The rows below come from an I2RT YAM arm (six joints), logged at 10 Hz.
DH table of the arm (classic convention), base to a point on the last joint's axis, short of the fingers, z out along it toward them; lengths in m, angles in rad. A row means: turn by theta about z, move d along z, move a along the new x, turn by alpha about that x. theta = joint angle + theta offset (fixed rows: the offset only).
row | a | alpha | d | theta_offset
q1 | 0.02 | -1.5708 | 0.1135 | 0
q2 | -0.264 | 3.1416 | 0 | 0
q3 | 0.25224 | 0 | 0 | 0.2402
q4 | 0.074 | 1.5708 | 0 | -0.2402
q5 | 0 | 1.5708 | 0 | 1.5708
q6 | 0 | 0 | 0.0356 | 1.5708
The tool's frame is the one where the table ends.
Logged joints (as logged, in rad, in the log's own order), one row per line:
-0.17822, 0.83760, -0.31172, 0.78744, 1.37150, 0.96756
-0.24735, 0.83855, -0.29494, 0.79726, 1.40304, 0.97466
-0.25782, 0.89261, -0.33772, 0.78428, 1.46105, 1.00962
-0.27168, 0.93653, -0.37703, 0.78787, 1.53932, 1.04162
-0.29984, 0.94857, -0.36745, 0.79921, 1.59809, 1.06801
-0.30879, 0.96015, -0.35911, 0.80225, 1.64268, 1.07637
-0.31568, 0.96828, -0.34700, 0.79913, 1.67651, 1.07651
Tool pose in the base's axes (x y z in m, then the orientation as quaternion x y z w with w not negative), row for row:
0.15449, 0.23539, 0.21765, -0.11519, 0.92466, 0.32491, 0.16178
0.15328, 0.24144, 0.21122, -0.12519, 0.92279, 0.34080, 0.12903
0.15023, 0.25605, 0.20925, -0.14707, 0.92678, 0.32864, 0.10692
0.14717, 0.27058, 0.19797, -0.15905, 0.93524, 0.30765, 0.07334
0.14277, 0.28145, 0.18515, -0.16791, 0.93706, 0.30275, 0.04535
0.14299, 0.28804, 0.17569, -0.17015, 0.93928, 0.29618, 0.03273
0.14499, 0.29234, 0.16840, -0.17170, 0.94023, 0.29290, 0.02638
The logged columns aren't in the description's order. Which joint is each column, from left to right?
Columns, left to right: q5, q3, q4, q6, q2, q1.
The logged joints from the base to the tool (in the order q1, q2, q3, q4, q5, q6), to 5 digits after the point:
0.96756, 1.37150, 0.83760, -0.31172, -0.17822, 0.78744
0.97466, 1.40304, 0.83855, -0.29494, -0.24735, 0.79726
1.00962, 1.46105, 0.89261, -0.33772, -0.25782, 0.78428
1.04162, 1.53932, 0.93653, -0.37703, -0.27168, 0.78787
1.06801, 1.59809, 0.94857, -0.36745, -0.29984, 0.79921
1.07637, 1.64268, 0.96015, -0.35911, -0.30879, 0.80225
1.07651, 1.67651, 0.96828, -0.34700, -0.31568, 0.79913

